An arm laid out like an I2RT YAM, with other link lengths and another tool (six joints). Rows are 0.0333 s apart.
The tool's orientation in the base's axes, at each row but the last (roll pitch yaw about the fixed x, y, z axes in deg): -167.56 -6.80 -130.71; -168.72 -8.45 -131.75; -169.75 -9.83 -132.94; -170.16 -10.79 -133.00; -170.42 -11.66 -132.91; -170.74 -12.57 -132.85; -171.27 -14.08 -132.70; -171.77 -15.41 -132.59; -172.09 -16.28 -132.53; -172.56 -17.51 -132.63; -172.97 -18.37 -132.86
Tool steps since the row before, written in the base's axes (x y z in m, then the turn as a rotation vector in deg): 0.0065 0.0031 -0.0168 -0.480 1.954 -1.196; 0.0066 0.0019 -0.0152 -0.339 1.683 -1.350; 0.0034 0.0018 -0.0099 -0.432 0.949 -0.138; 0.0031 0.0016 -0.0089 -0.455 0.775 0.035; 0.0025 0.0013 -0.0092 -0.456 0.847 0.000; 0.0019 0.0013 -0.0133 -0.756 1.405 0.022; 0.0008 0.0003 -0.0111 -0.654 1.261 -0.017; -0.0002 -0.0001 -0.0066 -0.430 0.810 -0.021; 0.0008 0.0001 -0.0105 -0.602 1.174 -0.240; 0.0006 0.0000 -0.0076 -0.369 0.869 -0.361; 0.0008 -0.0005 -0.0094 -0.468 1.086 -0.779
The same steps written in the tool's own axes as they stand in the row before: -0.0085 0.0006 0.0162 -1.301 1.826 0.672; -0.0080 -0.0008 0.0146 -1.217 1.579 0.892; -0.0053 0.0004 0.0092 -0.418 0.959 -0.105; -0.0049 0.0002 0.0082 -0.245 0.835 -0.228; -0.0045 0.0005 0.0085 -0.304 0.888 -0.213; -0.0051 0.0015 0.0124 -0.499 1.469 -0.375; -0.0034 0.0012 0.0105 -0.473 1.305 -0.303; -0.0016 0.0010 0.0063 -0.300 0.847 -0.184; -0.0035 0.0008 0.0099 -0.507 1.239 -0.069; -0.0027 0.0005 0.0071 -0.480 0.882 0.114; -0.0031 0.0002 0.0089 -0.699 1.146 0.452
